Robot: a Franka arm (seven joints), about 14 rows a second.
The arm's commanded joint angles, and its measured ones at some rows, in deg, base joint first. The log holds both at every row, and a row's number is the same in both.
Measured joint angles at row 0:
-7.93, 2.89, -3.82, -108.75, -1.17, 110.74, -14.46
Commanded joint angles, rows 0 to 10:
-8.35, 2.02, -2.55, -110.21, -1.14, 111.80, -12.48
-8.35, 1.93, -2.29, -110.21, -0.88, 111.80, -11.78
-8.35, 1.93, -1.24, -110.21, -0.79, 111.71, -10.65
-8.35, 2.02, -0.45, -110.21, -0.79, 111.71, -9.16
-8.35, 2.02, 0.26, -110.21, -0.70, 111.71, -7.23
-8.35, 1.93, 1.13, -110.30, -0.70, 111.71, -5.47
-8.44, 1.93, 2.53, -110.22, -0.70, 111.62, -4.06
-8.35, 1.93, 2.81, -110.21, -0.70, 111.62, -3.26
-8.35, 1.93, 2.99, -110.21, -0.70, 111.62, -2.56
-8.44, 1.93, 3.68, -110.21, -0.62, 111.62, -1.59
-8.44, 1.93, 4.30, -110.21, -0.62, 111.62, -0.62
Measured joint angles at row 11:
-7.85, 2.88, 3.06, -108.92, -1.11, 110.74, -2.55
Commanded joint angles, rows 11 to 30:
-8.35, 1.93, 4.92, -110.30, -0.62, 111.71, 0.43
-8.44, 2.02, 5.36, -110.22, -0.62, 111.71, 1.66
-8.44, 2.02, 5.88, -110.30, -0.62, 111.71, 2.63
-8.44, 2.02, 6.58, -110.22, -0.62, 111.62, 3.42
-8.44, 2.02, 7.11, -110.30, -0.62, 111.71, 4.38
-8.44, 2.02, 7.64, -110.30, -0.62, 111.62, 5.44
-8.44, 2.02, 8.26, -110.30, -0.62, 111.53, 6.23
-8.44, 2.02, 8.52, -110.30, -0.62, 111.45, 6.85
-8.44, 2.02, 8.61, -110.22, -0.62, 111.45, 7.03
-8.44, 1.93, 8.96, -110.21, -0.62, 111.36, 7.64
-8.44, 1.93, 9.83, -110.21, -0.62, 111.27, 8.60
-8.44, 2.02, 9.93, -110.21, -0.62, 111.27, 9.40
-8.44, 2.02, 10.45, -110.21, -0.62, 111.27, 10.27
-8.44, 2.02, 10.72, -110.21, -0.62, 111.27, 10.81
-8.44, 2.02, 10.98, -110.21, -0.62, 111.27, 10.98
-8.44, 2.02, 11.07, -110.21, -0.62, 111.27, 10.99
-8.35, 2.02, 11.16, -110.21, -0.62, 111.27, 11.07
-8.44, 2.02, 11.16, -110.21, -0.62, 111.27, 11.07
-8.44, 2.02, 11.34, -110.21, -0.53, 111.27, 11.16
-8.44, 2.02, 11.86, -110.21, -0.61, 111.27, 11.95
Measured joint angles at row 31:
-7.88, 2.72, 10.19, -109.14, -1.14, 110.74, 9.76
